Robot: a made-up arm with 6 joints.
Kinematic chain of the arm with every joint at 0, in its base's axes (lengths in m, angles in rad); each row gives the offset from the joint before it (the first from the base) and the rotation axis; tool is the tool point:
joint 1: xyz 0 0 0.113 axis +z
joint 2: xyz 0 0 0 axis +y
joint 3: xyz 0 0 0.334 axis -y
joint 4: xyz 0 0 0 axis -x
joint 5: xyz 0.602 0 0 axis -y
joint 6: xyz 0 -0.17 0 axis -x
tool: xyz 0 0 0
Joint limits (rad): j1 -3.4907..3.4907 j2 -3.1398..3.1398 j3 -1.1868..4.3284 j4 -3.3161..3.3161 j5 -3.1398..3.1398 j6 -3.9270..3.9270
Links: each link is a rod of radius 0.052 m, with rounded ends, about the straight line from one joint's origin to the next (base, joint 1, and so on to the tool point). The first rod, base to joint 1, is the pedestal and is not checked.
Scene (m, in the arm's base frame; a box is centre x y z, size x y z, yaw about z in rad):
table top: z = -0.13
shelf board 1: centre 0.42 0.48 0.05 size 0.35 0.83 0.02 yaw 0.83
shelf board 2: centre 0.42 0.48 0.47 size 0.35 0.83 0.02 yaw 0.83
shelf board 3: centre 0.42 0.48 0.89 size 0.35 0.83 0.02 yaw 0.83
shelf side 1: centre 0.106 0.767 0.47 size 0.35 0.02 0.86 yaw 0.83
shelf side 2: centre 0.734 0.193 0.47 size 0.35 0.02 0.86 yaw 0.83
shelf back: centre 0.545 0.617 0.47 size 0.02 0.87 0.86 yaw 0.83
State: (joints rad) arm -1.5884 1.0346 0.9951 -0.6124 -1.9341 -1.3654
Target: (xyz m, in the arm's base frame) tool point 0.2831 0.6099 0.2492
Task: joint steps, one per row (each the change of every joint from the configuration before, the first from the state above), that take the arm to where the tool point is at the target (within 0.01 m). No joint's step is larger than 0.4 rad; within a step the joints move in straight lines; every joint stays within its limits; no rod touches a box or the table.
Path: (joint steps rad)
1: -0.0731 -0.0096 0.3870 0.1224 0.0000 0.0000
2: -0.0730 -0.0096 0.3870 0.1223 0.0000 0.0000
3: -0.0731 -0.0096 0.3870 0.1224 0.0000 0.0000
4: -0.0731 -0.0096 0.3870 0.1224 0.0000 0.0000
5: -0.0730 -0.0096 0.3870 0.1223 0.0000 0.0000
6: -0.0731 -0.0096 0.3870 0.1224 0.0000 0.0000
7: -0.0731 -0.0096 0.3871 0.1224 0.0000 0.0000
8: -0.0730 -0.0096 0.3870 0.1223 0.0000 0.0000
9: -0.0220 -0.2990 -0.2187 -0.0869 0.0000 0.0000
10: -0.0220 -0.2990 -0.2187 -0.0870 0.0000 0.0000
11: -0.0220 -0.2989 -0.2187 -0.0869 0.0000 0.0000
12: -0.0220 -0.2990 -0.2187 -0.0870 0.0000 0.0000

